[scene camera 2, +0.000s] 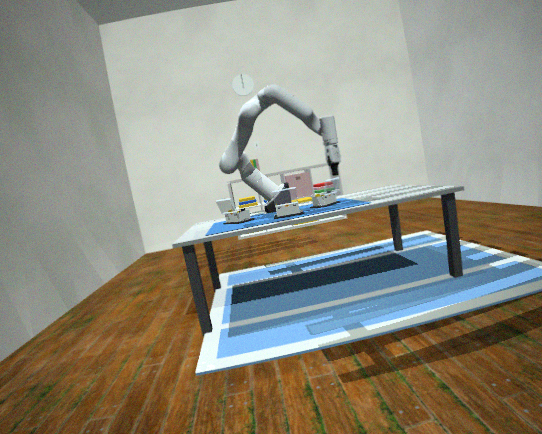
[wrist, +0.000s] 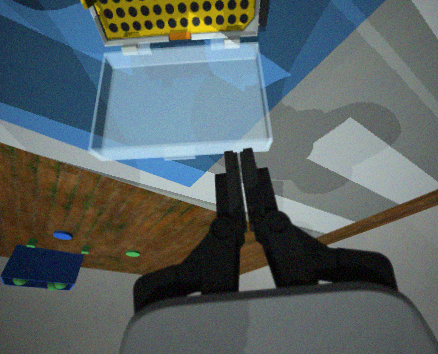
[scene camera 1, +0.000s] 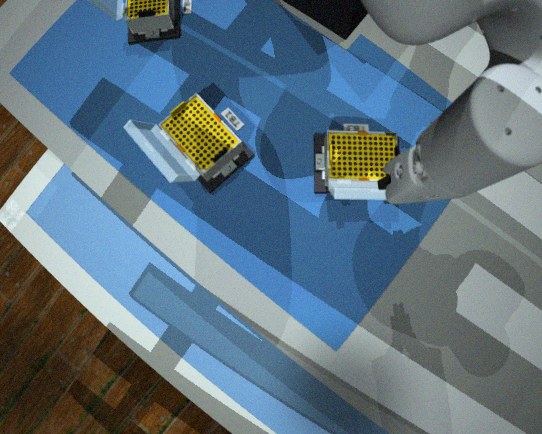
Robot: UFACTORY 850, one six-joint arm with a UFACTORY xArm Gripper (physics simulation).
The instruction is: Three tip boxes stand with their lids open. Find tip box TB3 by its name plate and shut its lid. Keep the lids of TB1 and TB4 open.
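Tip box TB3 stands at the right of the mat, its name plate shaded. Its clear lid is open, leaning outward from the hinge side. My gripper is shut and empty, pointing down. In the wrist view its tips are at the lid's outer edge, near one corner; contact cannot be told. Tip box TB1 has its lid open. A third box also has its lid open; its plate is unreadable.
The boxes stand on a blue patterned mat on the table. The arm covers the area right of TB3. A shelf unit stands behind the table. A dark blue box shows at the wrist view's lower left.
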